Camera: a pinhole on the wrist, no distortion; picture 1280 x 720 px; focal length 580.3 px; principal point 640.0 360.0 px. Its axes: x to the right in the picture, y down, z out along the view. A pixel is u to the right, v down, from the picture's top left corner.
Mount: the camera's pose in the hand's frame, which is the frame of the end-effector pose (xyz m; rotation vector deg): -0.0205 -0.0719 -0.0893 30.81 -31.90 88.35
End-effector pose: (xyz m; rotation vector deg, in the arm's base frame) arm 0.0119 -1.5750 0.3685 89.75 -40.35 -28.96
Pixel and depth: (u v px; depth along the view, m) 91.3 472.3 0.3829
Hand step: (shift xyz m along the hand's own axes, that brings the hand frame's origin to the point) -0.0784 -0.5974 -0.0290
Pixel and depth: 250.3 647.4 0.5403
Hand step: -0.2713 -0.7054 0.0866
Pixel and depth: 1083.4 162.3 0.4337
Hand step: 0.1144 -0.0906 0.4595
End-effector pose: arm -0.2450 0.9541 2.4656 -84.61 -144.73 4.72
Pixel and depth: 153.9 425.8 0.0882
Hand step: -0.0272 -0.1854 -0.0691
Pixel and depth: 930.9 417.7 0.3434
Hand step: -0.0609 -0.1610 0.2837
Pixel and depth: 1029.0 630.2 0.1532
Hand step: -0.0957 -0.0937 0.0923
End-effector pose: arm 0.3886 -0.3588 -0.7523 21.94 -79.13 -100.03
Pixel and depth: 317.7 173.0 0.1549
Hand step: 0.0334 -0.2355 -0.0242
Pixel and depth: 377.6 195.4 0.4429
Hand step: 0.1145 -0.5050 0.1256
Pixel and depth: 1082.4 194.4 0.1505
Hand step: 0.0180 -0.0789 0.1008
